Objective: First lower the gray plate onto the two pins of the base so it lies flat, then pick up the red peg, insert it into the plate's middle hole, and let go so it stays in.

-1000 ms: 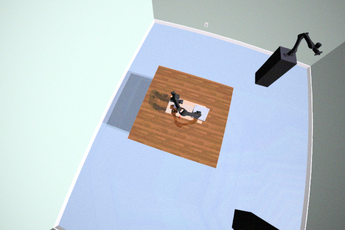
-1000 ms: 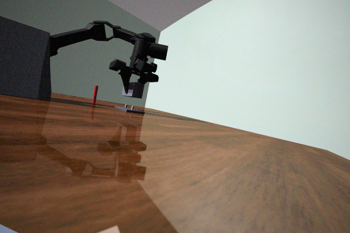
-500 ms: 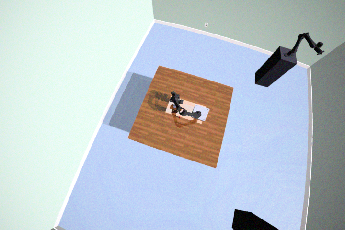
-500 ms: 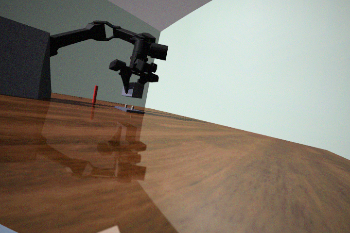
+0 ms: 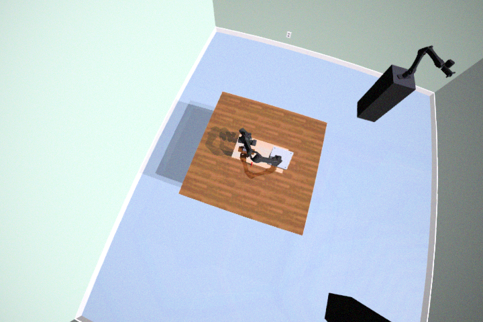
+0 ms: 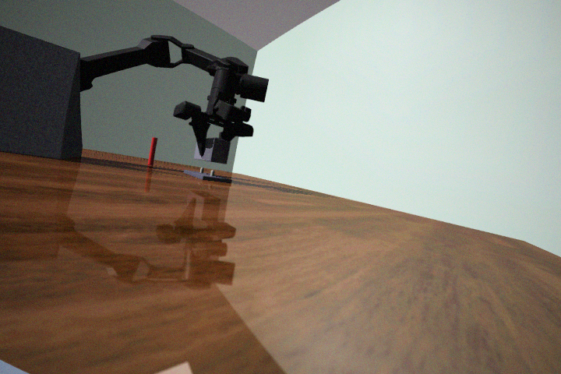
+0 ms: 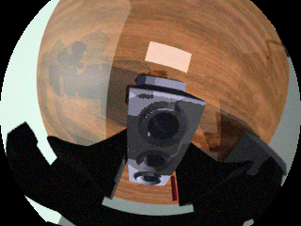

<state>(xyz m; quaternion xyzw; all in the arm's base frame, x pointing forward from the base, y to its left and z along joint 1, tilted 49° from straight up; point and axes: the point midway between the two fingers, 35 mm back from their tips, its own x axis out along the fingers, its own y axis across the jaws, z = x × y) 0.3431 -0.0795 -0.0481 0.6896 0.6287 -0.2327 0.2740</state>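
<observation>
My gripper tip is 40 mm above the base. From my gripper tip the other things lie so: red peg 200 mm to the left, 90 mm behind, 10 mm below; then gray plate 30 mm above.
</observation>
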